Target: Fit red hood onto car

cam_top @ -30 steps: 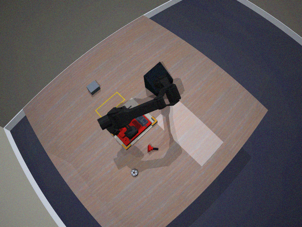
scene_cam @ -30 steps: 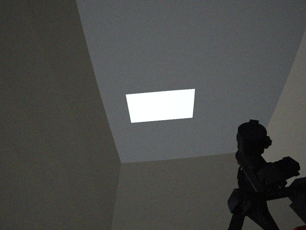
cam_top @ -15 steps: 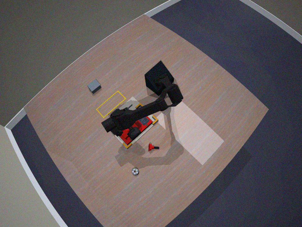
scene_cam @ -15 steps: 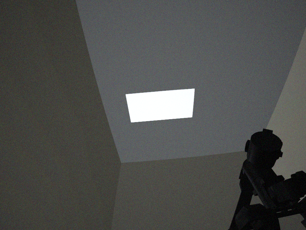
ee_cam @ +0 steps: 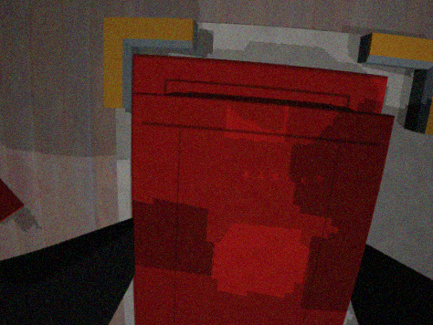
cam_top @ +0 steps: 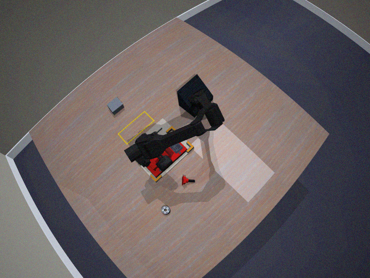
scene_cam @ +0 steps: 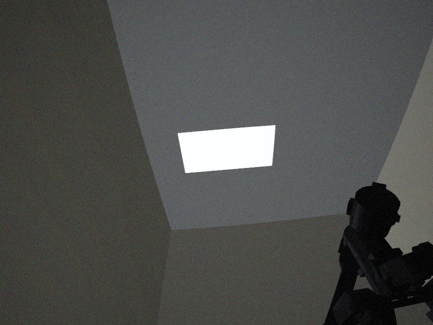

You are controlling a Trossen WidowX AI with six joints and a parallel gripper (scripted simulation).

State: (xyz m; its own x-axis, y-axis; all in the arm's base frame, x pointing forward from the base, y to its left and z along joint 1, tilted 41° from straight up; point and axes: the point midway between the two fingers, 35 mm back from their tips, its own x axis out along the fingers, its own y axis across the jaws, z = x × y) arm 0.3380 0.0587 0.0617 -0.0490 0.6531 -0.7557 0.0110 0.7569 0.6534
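The red hood is right at my gripper tip. Round my gripper tip: grey engine block (40 mm below, 10 mm to the left).
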